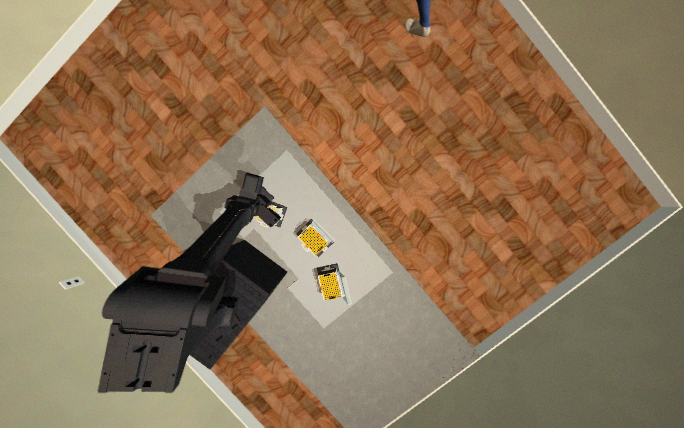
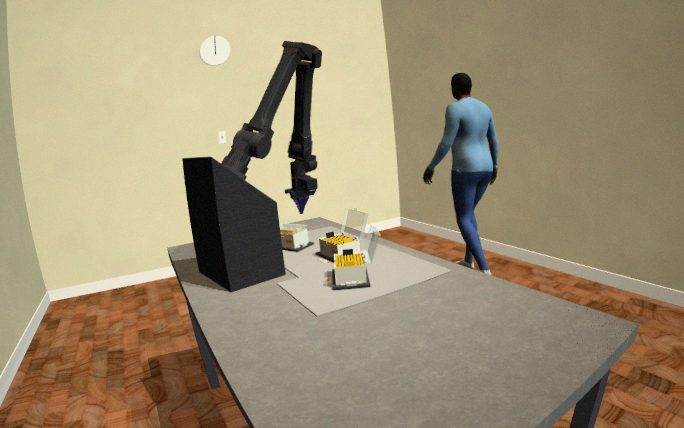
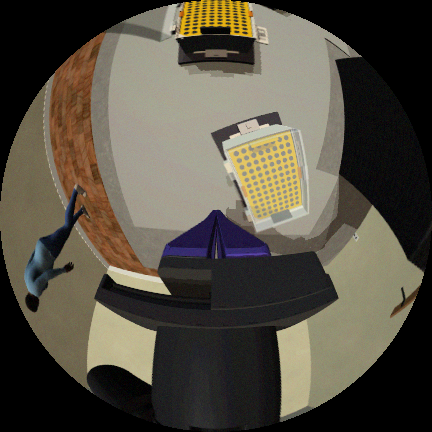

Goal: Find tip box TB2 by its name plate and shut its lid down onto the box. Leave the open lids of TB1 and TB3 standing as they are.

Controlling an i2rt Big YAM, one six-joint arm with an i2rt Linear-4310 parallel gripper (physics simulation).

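Where they show: gripper, fingertip midpoint: (image 2: 301, 213) (image 3: 215, 215); arm's base, origin of the base link: (image 2: 229, 176).
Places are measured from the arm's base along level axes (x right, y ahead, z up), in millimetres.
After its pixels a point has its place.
Observation:
Three white tip boxes with yellow racks stand on the pale mat; their name plates are too small to read. The box nearest the gripper (image 2: 297, 240) (image 3: 265, 175) has its clear lid (image 2: 295, 226) @[x -248, y 251, z -249 mm] (image 3: 303, 170) @[x -234, y 201, z -249 mm] down over the rack; whether it is fully seated I cannot tell. The middle box (image 1: 312, 240) (image 2: 338, 248) @[x 28, y 320, z -276 mm] (image 3: 215, 22) has its lid (image 2: 355, 220) @[x -58, y 420, z -216 mm] standing open. The third box (image 1: 330, 286) (image 2: 350, 275) @[x 239, y 276, z -292 mm] also has its lid (image 1: 345, 289) @[x 198, y 374, z -175 mm] (image 2: 372, 244) @[x 260, y 338, z -208 mm] open. My gripper (image 2: 301, 211) @[x -292, y 291, z -214 mm] (image 3: 215, 215) @[x -292, y 291, z -214 mm] is shut and empty, above and beside the lidded box.
The pale mat (image 1: 353, 252) @[x 119, y 465, z -326 mm] (image 2: 403, 272) @[x 226, y 449, z -326 mm] (image 3: 165, 125) @[x -231, y 381, z -326 mm] lies on the grey table (image 1: 373, 363) @[x 660, y 248, z -329 mm] (image 2: 403, 353) @[x 633, y 231, z -329 mm]. A black sloped block (image 1: 257, 272) @[x -55, y 103, z -166 mm] (image 2: 252, 237) @[x 69, y 42, z -183 mm] (image 3: 385, 150) @[x -124, y 77, z -220 mm] stands at the arm's base, beside the boxes. A person (image 2: 471, 136) (image 3: 45, 255) is on the floor beyond the table.

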